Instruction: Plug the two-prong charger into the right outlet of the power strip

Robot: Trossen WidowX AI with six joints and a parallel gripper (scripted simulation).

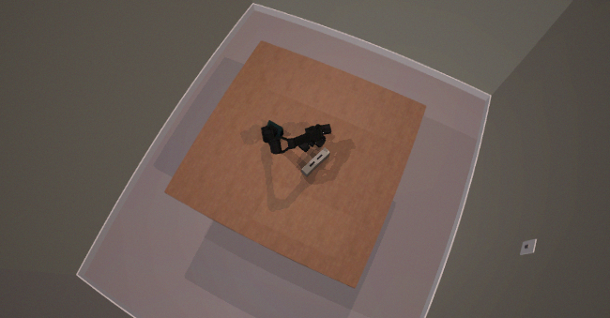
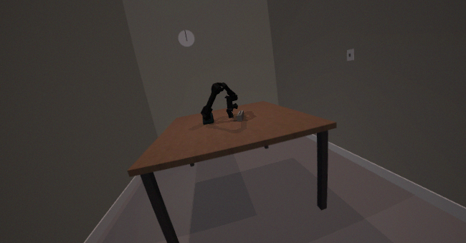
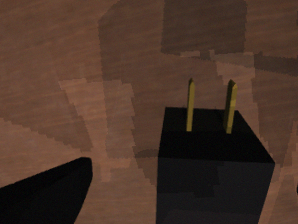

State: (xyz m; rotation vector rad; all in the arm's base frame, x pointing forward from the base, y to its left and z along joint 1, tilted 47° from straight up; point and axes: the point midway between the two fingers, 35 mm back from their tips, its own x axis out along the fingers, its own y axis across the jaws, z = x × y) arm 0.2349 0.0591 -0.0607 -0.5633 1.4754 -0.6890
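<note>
Right now my gripper tip is 20 mm short of the two-prong charger and 10 mm below it.
</note>
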